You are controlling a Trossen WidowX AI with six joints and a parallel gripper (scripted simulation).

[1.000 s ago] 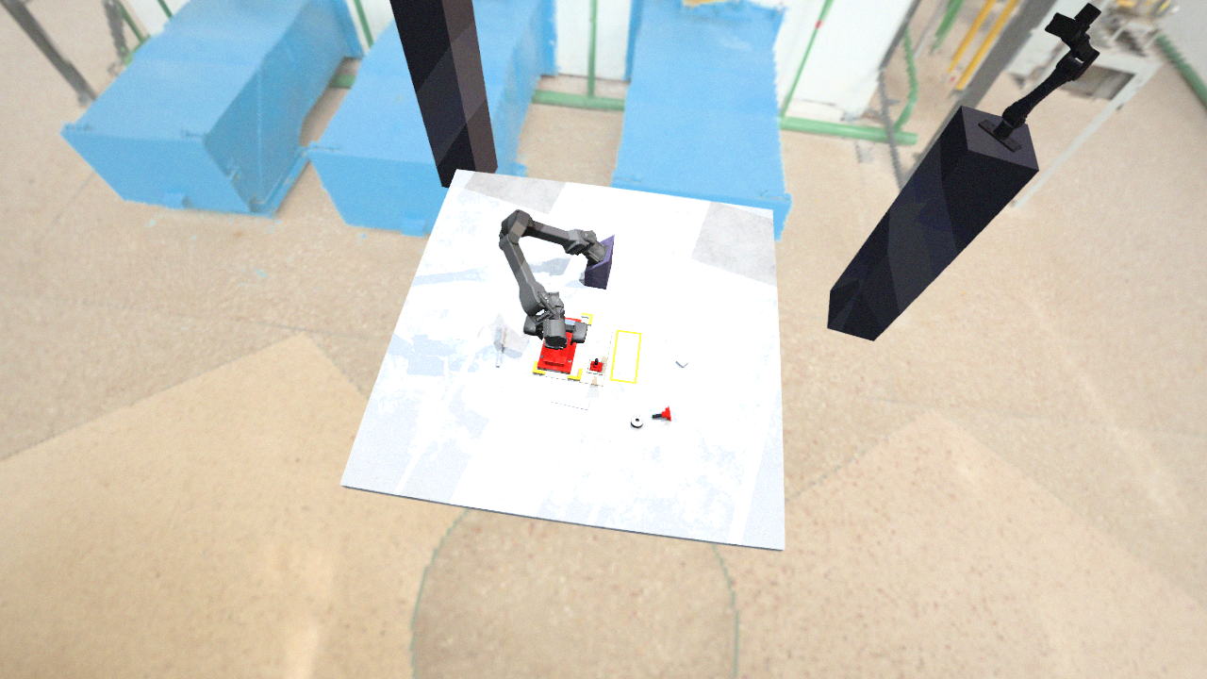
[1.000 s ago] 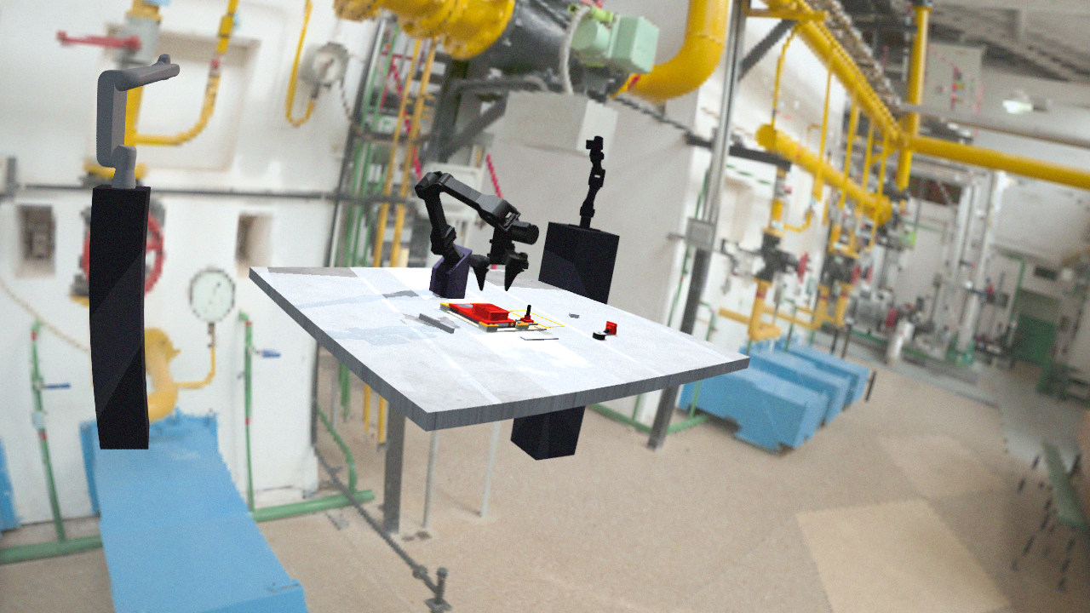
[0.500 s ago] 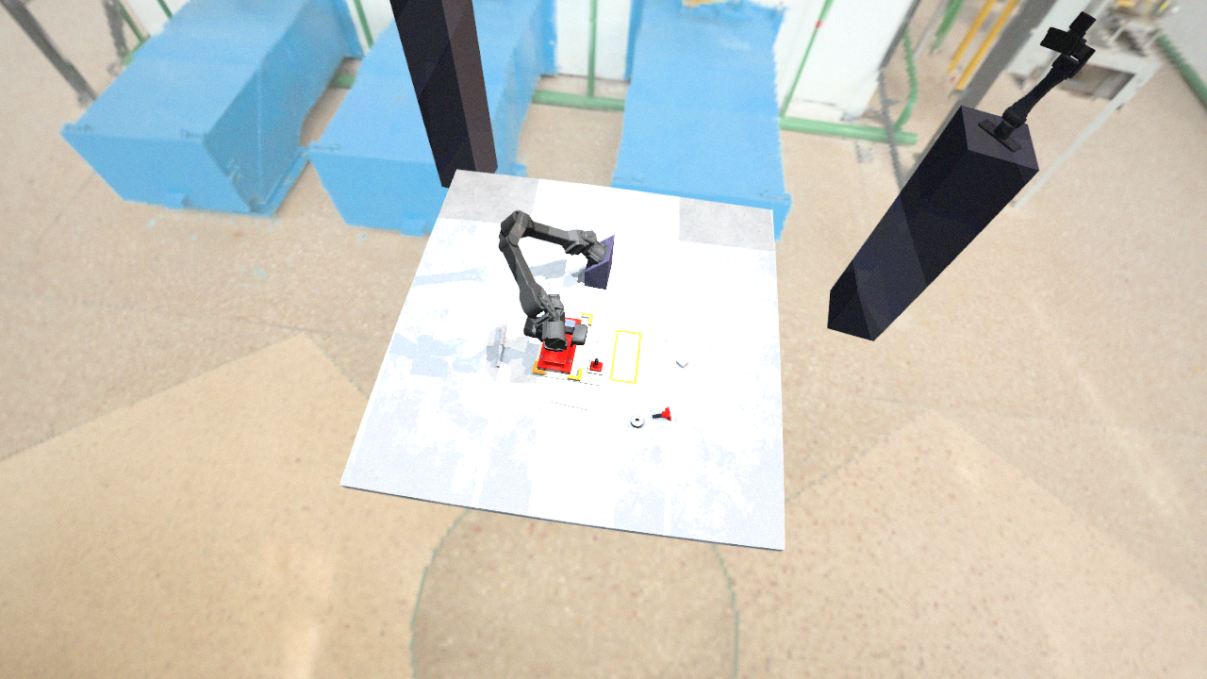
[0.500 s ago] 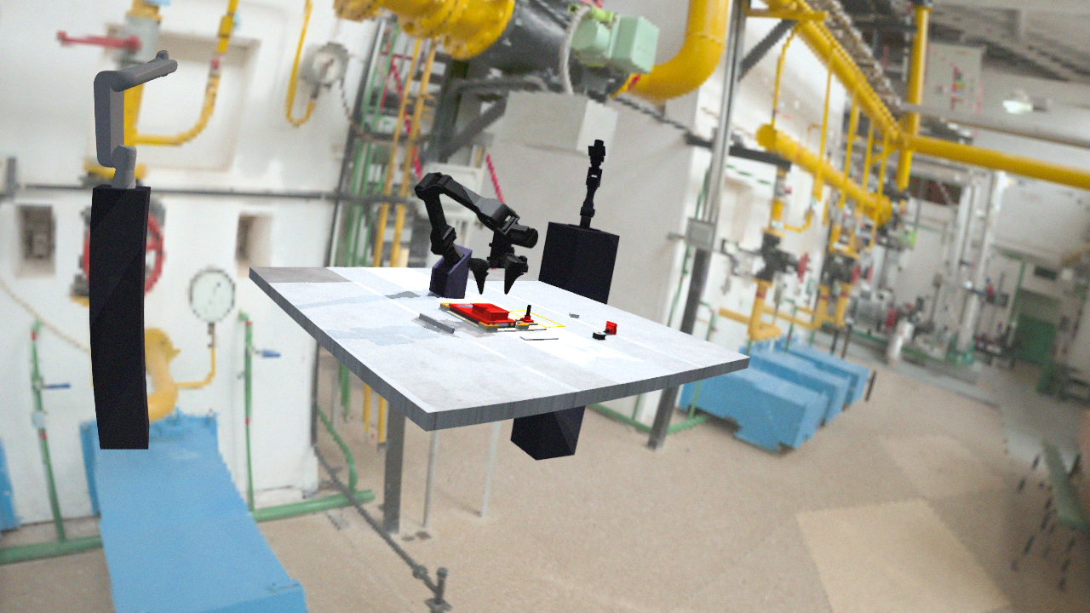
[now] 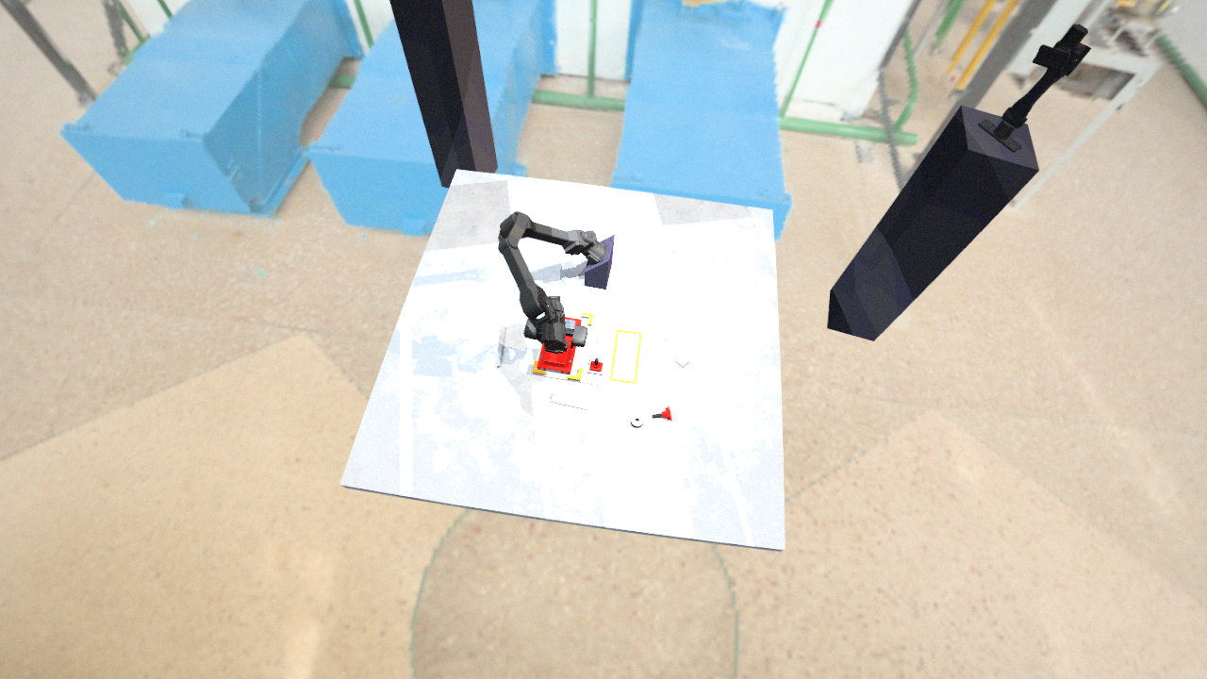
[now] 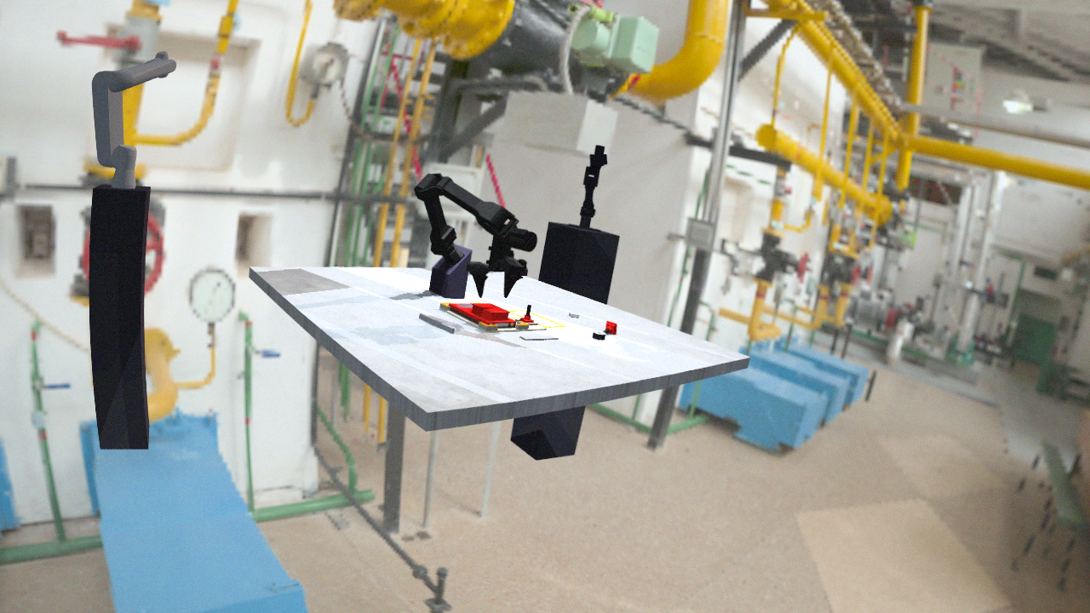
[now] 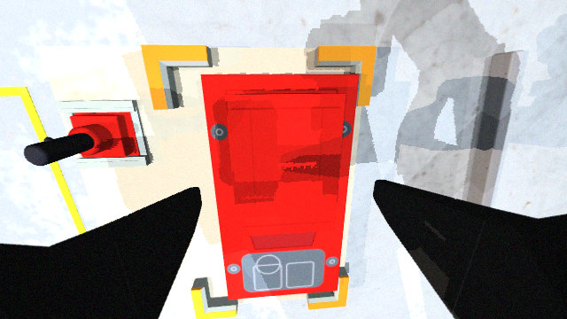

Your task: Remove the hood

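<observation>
The red hood is 40 mm below my gripper tip.
</observation>
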